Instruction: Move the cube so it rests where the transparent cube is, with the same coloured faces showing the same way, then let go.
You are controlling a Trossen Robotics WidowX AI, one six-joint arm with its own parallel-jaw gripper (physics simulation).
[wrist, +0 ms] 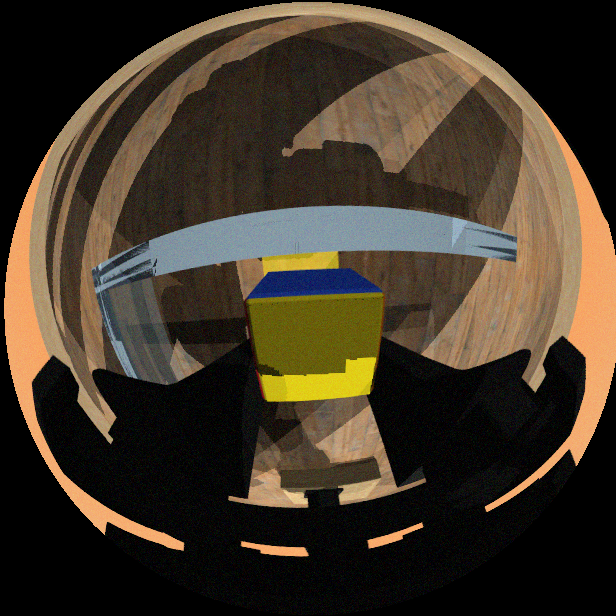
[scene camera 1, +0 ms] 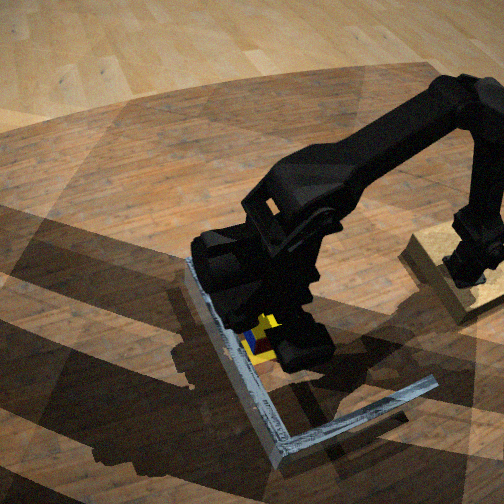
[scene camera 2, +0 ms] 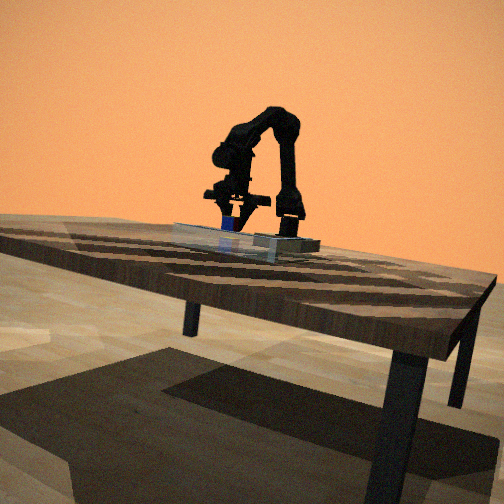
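The cube (scene camera 1: 266, 324) (scene camera 2: 228, 223) (wrist: 314, 339) is held between my fingers. In the wrist view it shows a yellow face toward the camera and a blue face beyond it, with thin red edges at the sides. My gripper (scene camera 1: 262, 340) (scene camera 2: 235, 220) (wrist: 314, 359) is shut on it and holds it just above the table. The transparent cube (scene camera 1: 258, 356) (scene camera 2: 225, 245) (wrist: 298, 261), yellow on top, rests against the long bar of the grey L-shaped wall (scene camera 1: 240, 365) (scene camera 2: 200, 237) (wrist: 356, 229). The held cube hangs almost over it; the arm hides most of it.
The wooden table (scene camera 1: 125, 175) (scene camera 2: 350, 310) carries the L-shaped wall and the arm's wooden base block (scene camera 1: 440, 270) (scene camera 2: 295, 244) at the right. The short bar of the wall (scene camera 1: 380, 405) runs out to the right in front of the gripper. Dark shadows cross the table top.
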